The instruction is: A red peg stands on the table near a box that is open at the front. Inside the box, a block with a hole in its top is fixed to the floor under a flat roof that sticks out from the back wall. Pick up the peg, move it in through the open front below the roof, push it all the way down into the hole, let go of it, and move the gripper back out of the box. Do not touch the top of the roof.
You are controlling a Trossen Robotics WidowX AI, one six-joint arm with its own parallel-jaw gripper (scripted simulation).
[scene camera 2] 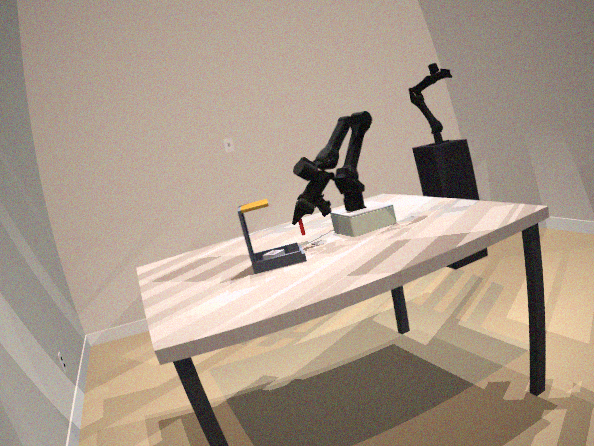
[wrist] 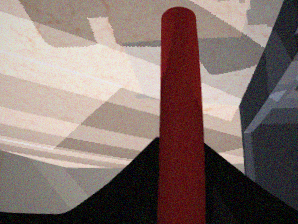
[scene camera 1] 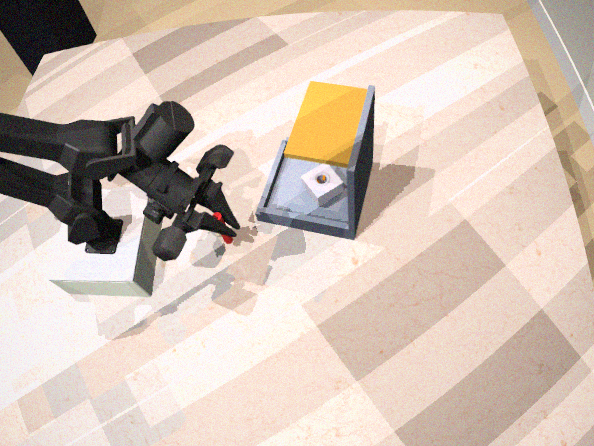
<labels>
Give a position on a box back wall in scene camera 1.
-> At 358, 171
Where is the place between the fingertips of my gripper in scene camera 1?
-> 237, 232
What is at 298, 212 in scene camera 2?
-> My gripper.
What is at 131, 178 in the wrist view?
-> My gripper.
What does my gripper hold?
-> A red peg.
</labels>
